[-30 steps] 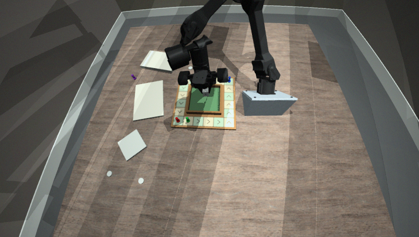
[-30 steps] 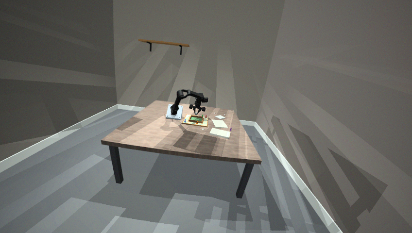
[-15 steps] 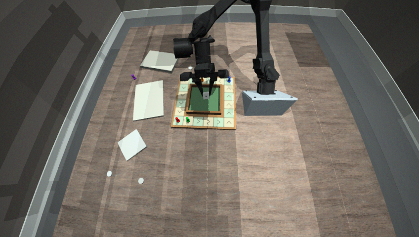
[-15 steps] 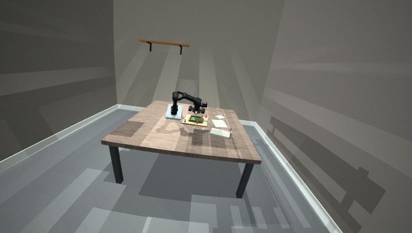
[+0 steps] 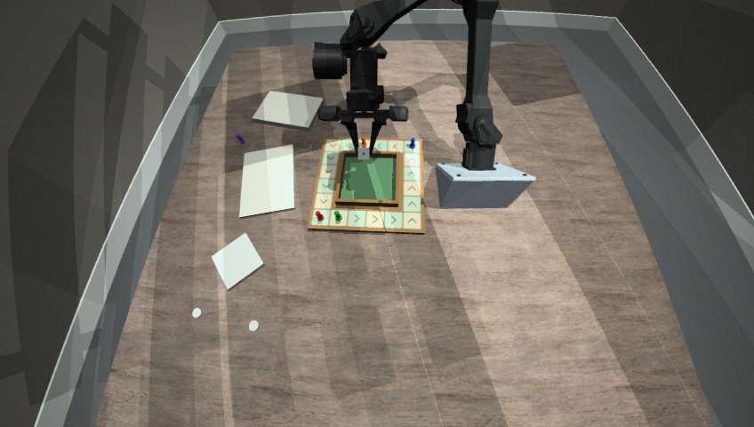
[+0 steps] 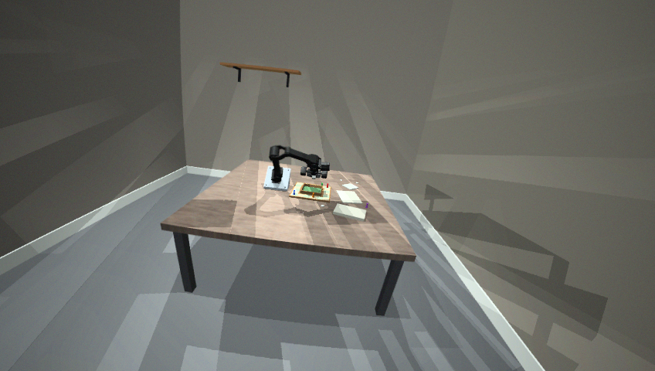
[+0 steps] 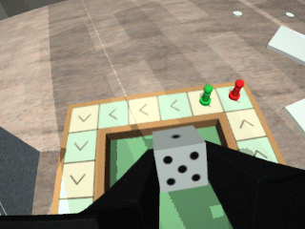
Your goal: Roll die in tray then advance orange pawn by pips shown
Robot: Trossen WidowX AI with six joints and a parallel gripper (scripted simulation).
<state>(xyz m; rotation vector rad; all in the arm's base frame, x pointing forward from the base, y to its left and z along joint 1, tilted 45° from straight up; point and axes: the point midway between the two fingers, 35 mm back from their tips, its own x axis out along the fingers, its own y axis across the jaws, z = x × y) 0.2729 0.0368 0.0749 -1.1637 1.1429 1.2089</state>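
The white die lies right at my gripper tip. Round my gripper tip: orange pawn: 12 cm to the right, 9 cm below, 1 cm ahead; then green pawn: 11 cm to the left, 9 cm below, 7 cm ahead; then red pawn: 11 cm to the left, 11 cm ahead, 9 cm below.
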